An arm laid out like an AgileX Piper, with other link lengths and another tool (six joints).
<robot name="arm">
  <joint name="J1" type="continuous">
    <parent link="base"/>
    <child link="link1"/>
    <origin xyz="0 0 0.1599" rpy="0 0 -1.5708"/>
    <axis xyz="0 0 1"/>
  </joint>
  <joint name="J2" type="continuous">
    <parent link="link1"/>
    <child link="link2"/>
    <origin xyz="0 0 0" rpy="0 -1.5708 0"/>
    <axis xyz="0 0 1"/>
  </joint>
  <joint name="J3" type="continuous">
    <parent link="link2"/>
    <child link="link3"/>
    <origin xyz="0.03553 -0.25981 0" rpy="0 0 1.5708"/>
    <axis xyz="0 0 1"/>
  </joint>
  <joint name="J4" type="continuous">
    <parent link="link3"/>
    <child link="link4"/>
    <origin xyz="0.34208 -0.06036 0" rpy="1.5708 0 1.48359"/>
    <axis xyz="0 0 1"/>
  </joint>
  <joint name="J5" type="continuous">
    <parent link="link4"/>
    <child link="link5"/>
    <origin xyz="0 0 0" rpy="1.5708 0 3.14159"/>
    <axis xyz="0 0 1"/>
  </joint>
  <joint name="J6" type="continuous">
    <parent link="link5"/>
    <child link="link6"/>
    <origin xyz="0 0.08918 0" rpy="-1.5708 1.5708 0"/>
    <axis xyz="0 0 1"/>
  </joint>
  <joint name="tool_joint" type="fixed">
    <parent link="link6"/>
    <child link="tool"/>
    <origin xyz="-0.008 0.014 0.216" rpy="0 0.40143 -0.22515"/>
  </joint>
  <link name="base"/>
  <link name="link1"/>
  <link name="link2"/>
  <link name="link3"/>
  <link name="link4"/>
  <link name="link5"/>
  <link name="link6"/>
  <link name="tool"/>
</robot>
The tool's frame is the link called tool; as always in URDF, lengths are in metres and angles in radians. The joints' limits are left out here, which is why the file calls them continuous.
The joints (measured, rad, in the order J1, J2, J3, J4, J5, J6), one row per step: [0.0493 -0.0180 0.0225 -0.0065 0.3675 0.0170]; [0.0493 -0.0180 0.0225 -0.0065 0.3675 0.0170]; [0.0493 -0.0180 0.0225 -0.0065 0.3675 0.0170]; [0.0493 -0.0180 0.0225 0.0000 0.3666 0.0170]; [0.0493 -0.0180 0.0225 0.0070 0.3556 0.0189]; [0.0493 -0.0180 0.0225 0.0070 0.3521 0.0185]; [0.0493 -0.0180 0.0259 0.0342 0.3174 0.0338]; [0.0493 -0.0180 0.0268 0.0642 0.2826 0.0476]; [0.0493 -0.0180 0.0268 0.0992 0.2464 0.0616]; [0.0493 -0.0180 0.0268 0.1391 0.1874 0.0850]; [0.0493 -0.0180 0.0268 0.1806 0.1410 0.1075]
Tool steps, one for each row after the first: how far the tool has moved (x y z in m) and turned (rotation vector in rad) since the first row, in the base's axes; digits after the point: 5 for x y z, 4 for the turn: [0.00000 0.00000 0.00000 0.0000 0.0000 0.0000]; [0.00000 0.00000 0.00000 0.0000 0.0000 0.0000]; [0.00005 0.00080 0.00031 0.0065 -0.0006 0.0005]; [0.00107 0.00171 0.00357 0.0158 -0.0111 0.0006]; [0.00140 0.00172 0.00459 0.0156 -0.0146 0.0007]; [0.00427 0.00494 0.01297 0.0591 -0.0438 -0.0017]; [0.00690 0.00785 0.02318 0.1042 -0.0753 -0.0042]; [0.00927 0.01050 0.03461 0.1547 -0.1086 -0.0071]; [0.01245 0.01195 0.05318 0.2208 -0.1637 -0.0135]; [0.01421 0.01260 0.06810 0.2871 -0.2060 -0.0203]
